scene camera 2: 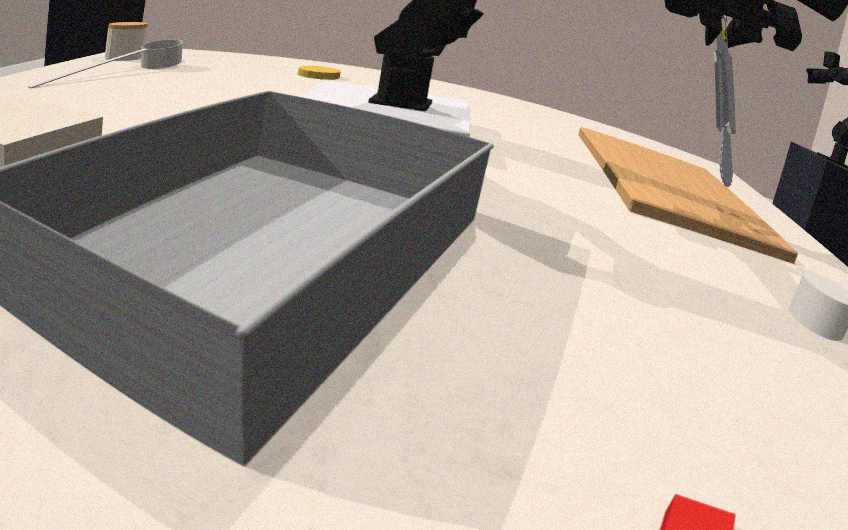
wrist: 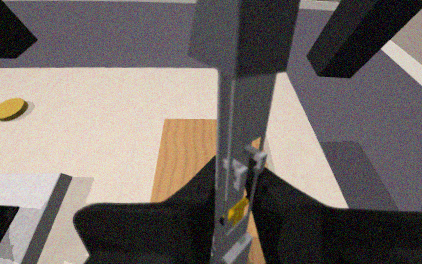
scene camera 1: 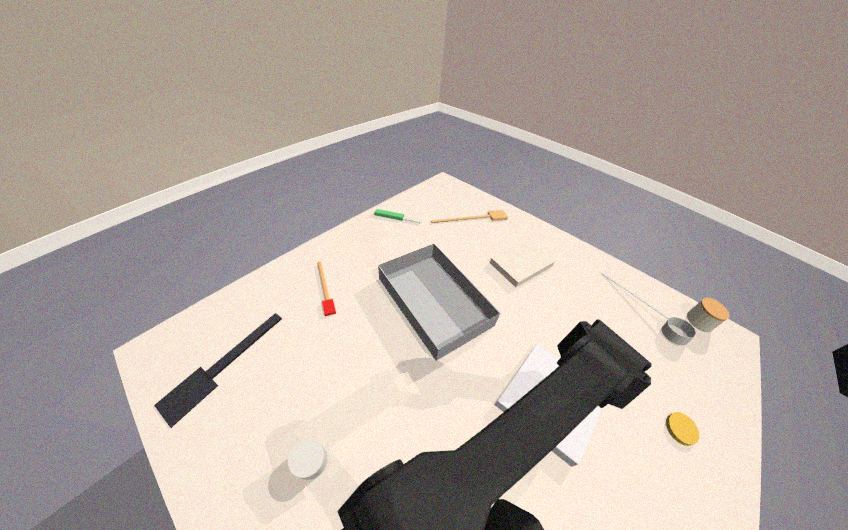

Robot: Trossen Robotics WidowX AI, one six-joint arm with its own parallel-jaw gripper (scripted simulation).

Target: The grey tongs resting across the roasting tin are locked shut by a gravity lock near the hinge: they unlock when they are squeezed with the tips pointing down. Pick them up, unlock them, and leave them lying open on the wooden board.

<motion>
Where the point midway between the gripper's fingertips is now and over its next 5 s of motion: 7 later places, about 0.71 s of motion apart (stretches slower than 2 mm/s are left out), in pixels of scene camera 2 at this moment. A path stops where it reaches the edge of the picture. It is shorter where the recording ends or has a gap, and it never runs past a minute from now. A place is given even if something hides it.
The gripper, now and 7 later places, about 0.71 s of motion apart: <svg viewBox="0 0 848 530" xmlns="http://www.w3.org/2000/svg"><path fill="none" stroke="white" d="M713 45L696 72L702 82L702 100L697 124L689 148L684 157L675 76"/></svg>
</motion>
